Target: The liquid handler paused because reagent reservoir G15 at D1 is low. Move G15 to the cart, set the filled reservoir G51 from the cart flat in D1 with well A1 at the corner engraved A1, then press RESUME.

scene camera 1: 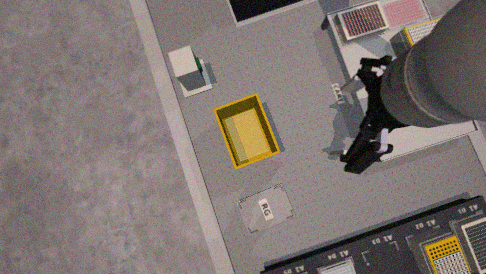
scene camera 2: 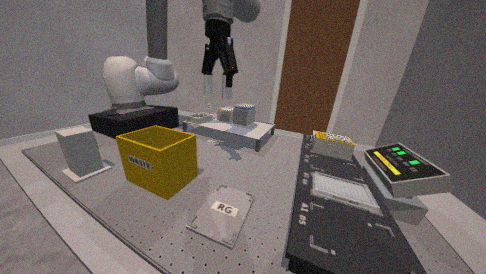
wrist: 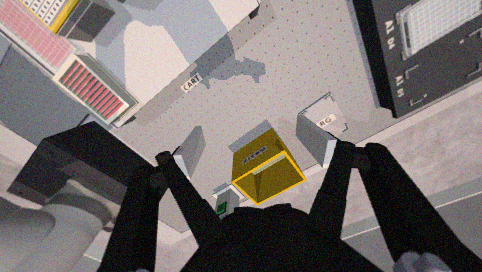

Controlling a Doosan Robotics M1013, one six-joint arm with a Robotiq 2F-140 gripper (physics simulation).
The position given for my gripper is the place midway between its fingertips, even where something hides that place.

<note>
My gripper (scene camera 1: 342,122) is open, with nothing in its grasp. A pink plate (wrist: 52,51) rests on a cart (scene camera 1: 405,140). A trough reservoir with red channels (scene camera 1: 351,28) rests on the cart. Also in view: a clear well plate (scene camera 2: 354,194).
The trough reservoir with red channels also shows in the wrist view (wrist: 82,76). The clear well plate also shows in the wrist view (wrist: 417,31). My gripper is seen too in scene camera 2 (scene camera 2: 216,96) and in the wrist view (wrist: 249,130).
</note>
